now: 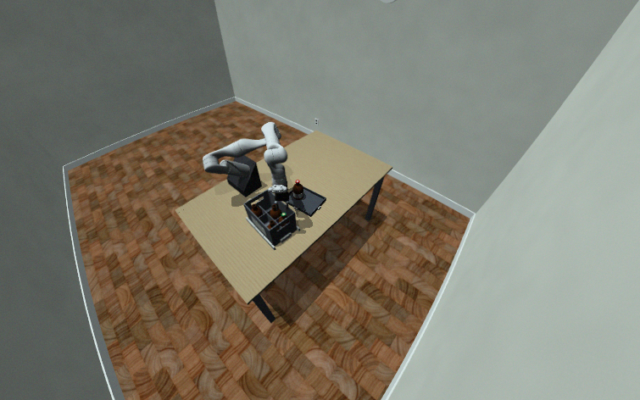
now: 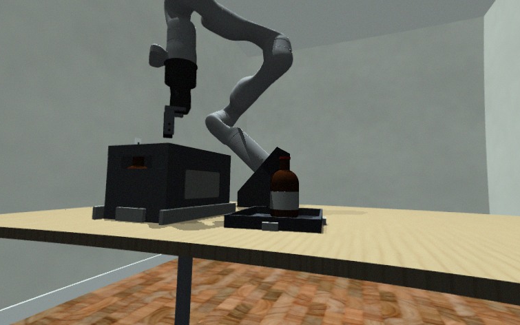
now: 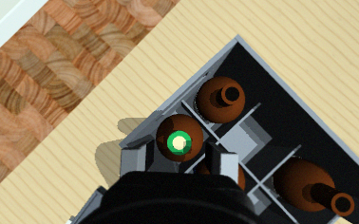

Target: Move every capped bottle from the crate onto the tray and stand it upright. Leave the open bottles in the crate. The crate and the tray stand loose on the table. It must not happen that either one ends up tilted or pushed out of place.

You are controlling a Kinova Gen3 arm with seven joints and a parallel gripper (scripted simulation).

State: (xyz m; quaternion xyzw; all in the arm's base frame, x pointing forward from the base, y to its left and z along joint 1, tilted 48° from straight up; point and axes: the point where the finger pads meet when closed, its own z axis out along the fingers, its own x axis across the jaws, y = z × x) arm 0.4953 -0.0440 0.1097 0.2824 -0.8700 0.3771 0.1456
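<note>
My hand is 130 mm above the green-capped bottle. Round my hand: black tray 70 mm behind, 270 mm to the left, 210 mm below; dark crate 90 mm behind, 30 mm to the right, 130 mm below.
</note>
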